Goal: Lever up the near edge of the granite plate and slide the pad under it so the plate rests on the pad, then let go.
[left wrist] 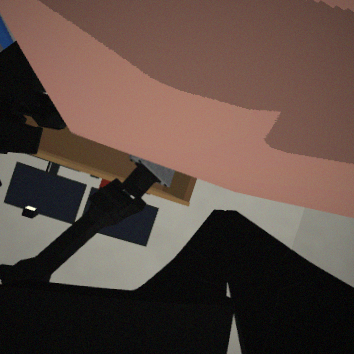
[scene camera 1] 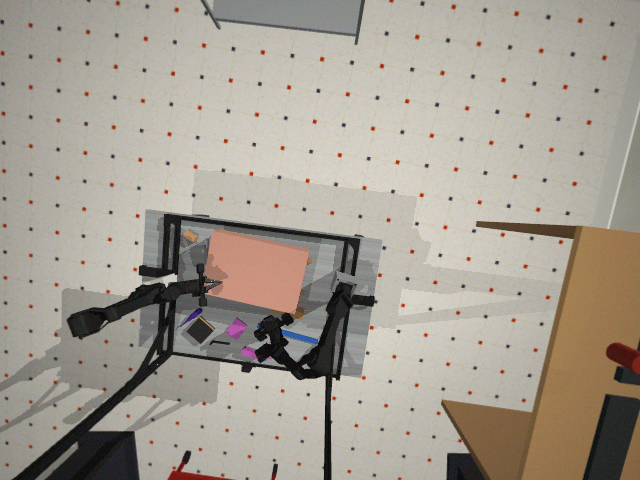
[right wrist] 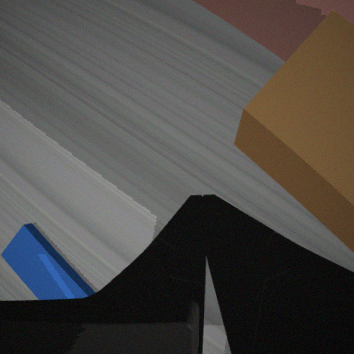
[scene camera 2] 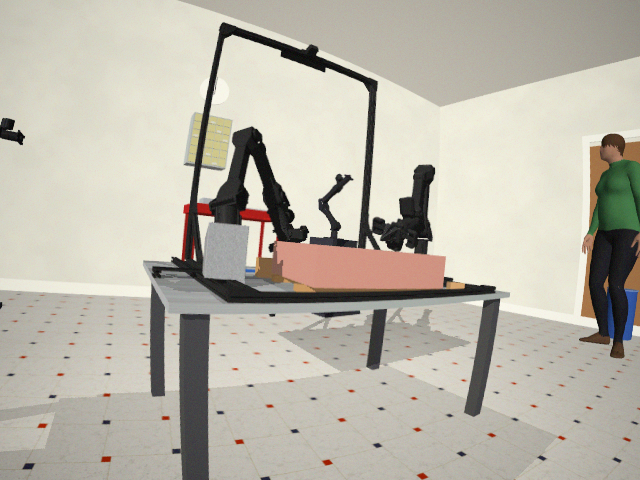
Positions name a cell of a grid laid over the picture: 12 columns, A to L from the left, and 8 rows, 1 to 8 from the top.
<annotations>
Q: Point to a blue bar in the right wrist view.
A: B7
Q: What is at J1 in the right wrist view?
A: A granite plate.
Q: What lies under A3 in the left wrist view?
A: My right gripper.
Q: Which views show the granite plate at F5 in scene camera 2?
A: The left wrist view, scene camera 1, the right wrist view and scene camera 2: all of them.
</annotations>
